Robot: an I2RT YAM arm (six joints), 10 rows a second.
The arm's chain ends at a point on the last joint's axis. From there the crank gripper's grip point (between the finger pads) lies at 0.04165 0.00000 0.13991 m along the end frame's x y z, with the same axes.
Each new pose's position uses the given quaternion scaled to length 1; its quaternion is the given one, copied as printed.
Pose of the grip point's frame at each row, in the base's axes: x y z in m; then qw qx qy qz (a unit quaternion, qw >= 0):
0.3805 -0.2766 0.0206 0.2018 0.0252 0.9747 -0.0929
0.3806 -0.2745 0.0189 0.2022 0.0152 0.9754 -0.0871
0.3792 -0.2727 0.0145 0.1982 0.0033 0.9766 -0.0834
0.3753 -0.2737 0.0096 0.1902 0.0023 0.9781 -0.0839
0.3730 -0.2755 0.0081 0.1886 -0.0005 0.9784 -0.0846
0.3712 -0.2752 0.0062 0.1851 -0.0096 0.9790 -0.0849
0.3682 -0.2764 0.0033 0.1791 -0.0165 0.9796 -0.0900
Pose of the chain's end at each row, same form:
0.3643 -0.2503 0.1633 0.2018 0.0252 0.9747 -0.0929
0.3640 -0.2496 0.1618 0.2022 0.0152 0.9754 -0.0871
0.3635 -0.2486 0.1576 0.1982 0.0033 0.9766 -0.0834
0.3619 -0.2495 0.1529 0.1902 0.0023 0.9781 -0.0839
0.3600 -0.2510 0.1514 0.1886 -0.0005 0.9784 -0.0846
0.3591 -0.2503 0.1495 0.1851 -0.0096 0.9790 -0.0849
0.3576 -0.2499 0.1465 0.1791 -0.0165 0.9796 -0.0900

